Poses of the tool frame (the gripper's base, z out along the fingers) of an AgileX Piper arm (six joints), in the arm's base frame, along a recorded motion.
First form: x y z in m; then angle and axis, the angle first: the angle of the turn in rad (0 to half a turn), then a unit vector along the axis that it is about.
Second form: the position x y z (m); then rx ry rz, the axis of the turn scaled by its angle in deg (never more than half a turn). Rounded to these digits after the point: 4 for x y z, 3 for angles.
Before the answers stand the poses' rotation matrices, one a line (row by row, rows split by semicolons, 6 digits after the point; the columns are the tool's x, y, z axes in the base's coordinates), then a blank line. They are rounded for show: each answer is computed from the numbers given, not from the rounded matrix.
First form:
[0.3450, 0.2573, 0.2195, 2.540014, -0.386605, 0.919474, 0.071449]
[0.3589, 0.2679, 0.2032, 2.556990, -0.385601, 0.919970, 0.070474]
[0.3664, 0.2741, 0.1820, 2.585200, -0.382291, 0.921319, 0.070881]
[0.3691, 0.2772, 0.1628, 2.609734, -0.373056, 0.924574, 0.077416]
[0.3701, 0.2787, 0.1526, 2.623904, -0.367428, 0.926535, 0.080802]
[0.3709, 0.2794, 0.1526, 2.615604, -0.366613, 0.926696, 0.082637]
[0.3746, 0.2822, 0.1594, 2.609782, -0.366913, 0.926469, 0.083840]
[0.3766, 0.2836, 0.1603, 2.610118, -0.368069, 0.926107, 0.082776]
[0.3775, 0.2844, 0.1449, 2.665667, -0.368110, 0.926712, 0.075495]
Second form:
-0.551756 -0.688976 0.469975; -0.608104 0.717999 0.338655; -0.570767 -0.098939 -0.815130
-0.561247 -0.689464 0.457865; -0.611679 0.718208 0.331702; -0.557539 -0.093900 -0.824823
-0.578917 -0.688733 0.436466; -0.613865 0.720460 0.322656; -0.536680 -0.081140 -0.839875
-0.602749 -0.681451 0.415113; -0.602930 0.729724 0.322456; -0.522656 -0.055924 -0.850707
-0.616649 -0.676248 0.403030; -0.596275 0.735481 0.321752; -0.514005 -0.041908 -0.856763
-0.614185 -0.675044 0.408768; -0.592065 0.736623 0.326872; -0.521761 -0.041257 -0.852093
-0.611233 -0.675434 0.412532; -0.590405 0.736255 0.330683; -0.527083 -0.041437 -0.848803
-0.609799 -0.676674 0.412624; -0.592771 0.734979 0.329284; -0.526087 -0.043795 -0.849302
-0.632918 -0.678943 0.372091; -0.609765 0.733283 0.300803; -0.477076 -0.036504 -0.878103

[0.3450, 0.2573, 0.2195, -56.263, 133.813, 10.398]
[0.3589, 0.2679, 0.2032, -56.492, 134.780, 10.325]
[0.3664, 0.2741, 0.1820, -56.625, 136.467, 10.499]
[0.3691, 0.2772, 0.1628, -55.782, 138.248, 11.576]
[0.3701, 0.2787, 0.1526, -55.239, 139.294, 12.148]
[0.3709, 0.2794, 0.1526, -54.942, 138.878, 12.384]
[0.3746, 0.2822, 0.1594, -54.864, 138.535, 12.537]
[0.3766, 0.2836, 0.1603, -55.044, 138.498, 12.379]
[0.3775, 0.2844, 0.1449, -56.222, 141.538, 11.530]

